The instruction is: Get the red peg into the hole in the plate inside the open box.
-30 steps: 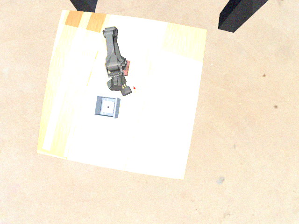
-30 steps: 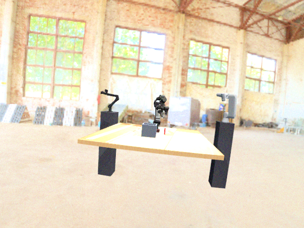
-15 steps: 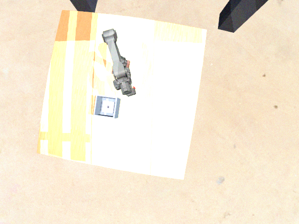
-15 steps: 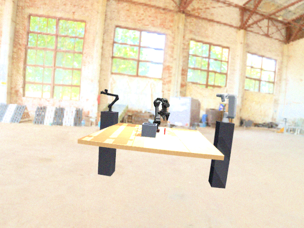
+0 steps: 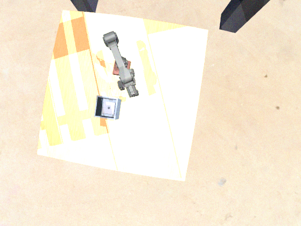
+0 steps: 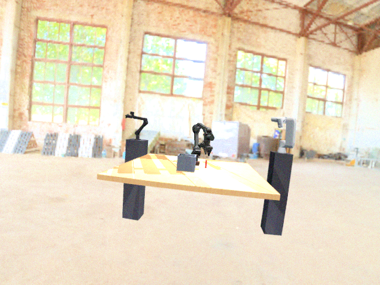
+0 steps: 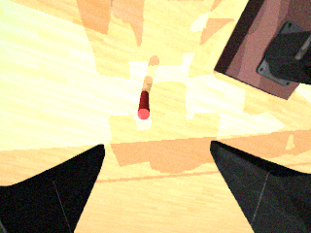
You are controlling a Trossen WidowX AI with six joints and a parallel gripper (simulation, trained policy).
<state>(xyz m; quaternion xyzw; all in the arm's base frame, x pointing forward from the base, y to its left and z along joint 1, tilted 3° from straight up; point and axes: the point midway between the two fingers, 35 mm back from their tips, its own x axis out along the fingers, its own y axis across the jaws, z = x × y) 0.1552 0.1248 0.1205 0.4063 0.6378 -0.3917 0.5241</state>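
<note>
My gripper tip is now 1 cm short of the red peg and 9 cm above it.
</note>
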